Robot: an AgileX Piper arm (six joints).
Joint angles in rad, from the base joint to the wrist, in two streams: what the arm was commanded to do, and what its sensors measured. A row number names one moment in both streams.
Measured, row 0:
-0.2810, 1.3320, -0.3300, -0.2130, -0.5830, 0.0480
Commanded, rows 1 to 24:
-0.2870, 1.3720, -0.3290, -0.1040, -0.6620, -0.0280
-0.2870, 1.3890, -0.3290, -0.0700, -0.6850, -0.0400
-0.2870, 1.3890, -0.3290, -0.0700, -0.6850, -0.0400
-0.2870, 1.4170, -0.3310, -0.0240, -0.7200, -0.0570
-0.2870, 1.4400, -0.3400, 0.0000, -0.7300, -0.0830
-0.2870, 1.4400, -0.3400, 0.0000, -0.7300, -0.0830
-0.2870, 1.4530, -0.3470, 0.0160, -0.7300, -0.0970
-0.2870, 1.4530, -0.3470, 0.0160, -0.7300, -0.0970
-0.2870, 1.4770, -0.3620, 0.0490, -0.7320, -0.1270
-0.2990, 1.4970, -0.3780, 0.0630, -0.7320, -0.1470
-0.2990, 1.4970, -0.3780, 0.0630, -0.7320, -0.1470
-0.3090, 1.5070, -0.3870, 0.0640, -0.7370, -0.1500
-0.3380, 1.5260, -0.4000, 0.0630, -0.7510, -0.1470
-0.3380, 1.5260, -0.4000, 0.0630, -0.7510, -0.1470
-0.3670, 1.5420, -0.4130, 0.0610, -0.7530, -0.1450
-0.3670, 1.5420, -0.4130, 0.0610, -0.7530, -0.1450
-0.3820, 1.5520, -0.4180, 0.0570, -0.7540, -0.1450
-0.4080, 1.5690, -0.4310, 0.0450, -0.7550, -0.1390
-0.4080, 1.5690, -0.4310, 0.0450, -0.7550, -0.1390
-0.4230, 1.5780, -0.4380, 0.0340, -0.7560, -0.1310
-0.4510, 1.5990, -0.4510, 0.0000, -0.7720, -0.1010
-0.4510, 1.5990, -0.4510, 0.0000, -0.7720, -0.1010
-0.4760, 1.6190, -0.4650, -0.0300, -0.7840, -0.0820
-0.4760, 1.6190, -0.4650, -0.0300, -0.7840, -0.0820
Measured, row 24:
-0.4400, 1.5980, -0.4400, 0.0200, -0.7480, -0.1130
